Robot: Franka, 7 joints.
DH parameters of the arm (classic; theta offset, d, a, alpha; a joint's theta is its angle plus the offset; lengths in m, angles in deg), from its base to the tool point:
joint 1: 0 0.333 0 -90
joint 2: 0 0 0 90
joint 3: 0 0.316 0.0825 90
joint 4: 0 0 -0.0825 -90
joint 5: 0 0.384 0 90
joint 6: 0 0 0.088 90
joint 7: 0 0.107 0 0
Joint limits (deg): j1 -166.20..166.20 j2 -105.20..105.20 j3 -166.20..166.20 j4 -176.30..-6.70 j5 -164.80..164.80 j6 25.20..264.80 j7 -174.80..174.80
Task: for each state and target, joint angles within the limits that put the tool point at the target. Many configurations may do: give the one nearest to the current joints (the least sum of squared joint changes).
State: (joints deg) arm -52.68 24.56 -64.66 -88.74 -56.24 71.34 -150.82
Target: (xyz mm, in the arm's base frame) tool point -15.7 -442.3 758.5
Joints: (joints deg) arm -33.79 -2.60 -42.23 -74.33 -52.40 44.92 -150.82
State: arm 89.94 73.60 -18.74 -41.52 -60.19 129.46 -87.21
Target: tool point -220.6 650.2 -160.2
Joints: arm 112.11 100.29 -5.46 -40.95 -60.30 137.88 -87.21
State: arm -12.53 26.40 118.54 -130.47 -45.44 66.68 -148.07
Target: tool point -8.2 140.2 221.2
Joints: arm -8.48 25.67 113.87 -172.30 -35.65 69.93 -148.07
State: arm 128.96 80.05 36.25 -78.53 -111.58 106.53 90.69
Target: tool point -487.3 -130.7 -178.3
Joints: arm 148.21 96.86 44.46 -92.11 -110.58 110.93 90.69
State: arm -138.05 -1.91 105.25 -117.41 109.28 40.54 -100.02
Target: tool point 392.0 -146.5 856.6
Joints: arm -136.89 9.84 110.99 -87.20 119.29 45.99 -100.02
